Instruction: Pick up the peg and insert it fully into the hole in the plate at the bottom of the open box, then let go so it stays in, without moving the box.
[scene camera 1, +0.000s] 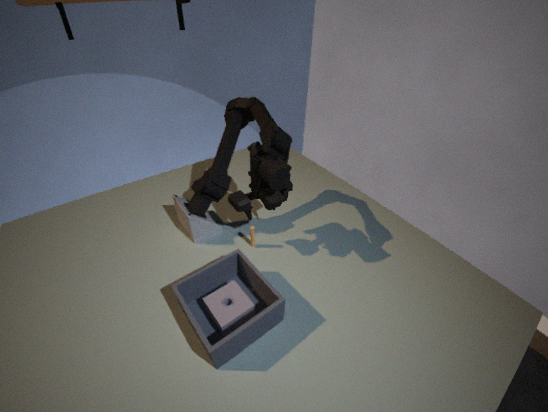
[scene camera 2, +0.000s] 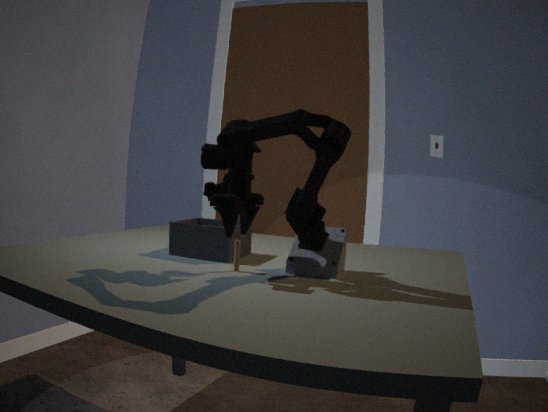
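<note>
The thin tan peg (scene camera 1: 252, 237) (scene camera 2: 237, 256) stands upright on the table, between the robot's base and the box. My gripper (scene camera 1: 261, 214) (scene camera 2: 237, 234) is open and points down, with nothing between its fingers. In the scene camera 2 view its fingertips appear just above the peg's top, one to each side; in the scene camera 1 view they appear above and behind the peg. The grey open box (scene camera 1: 251, 327) (scene camera 2: 200, 242) stands apart from the peg. The pale square plate (scene camera 1: 241, 296) lies on its bottom, with a round hole (scene camera 1: 227, 302) near the middle.
The arm's light grey base (scene camera 1: 204, 231) (scene camera 2: 312, 266) stands on the table (scene camera 1: 375, 320) (scene camera 2: 380, 330), close to the peg. The box walls rise well above the plate on all sides. Shadows of the arm and box fall across the table. Walls stand behind the table.
</note>
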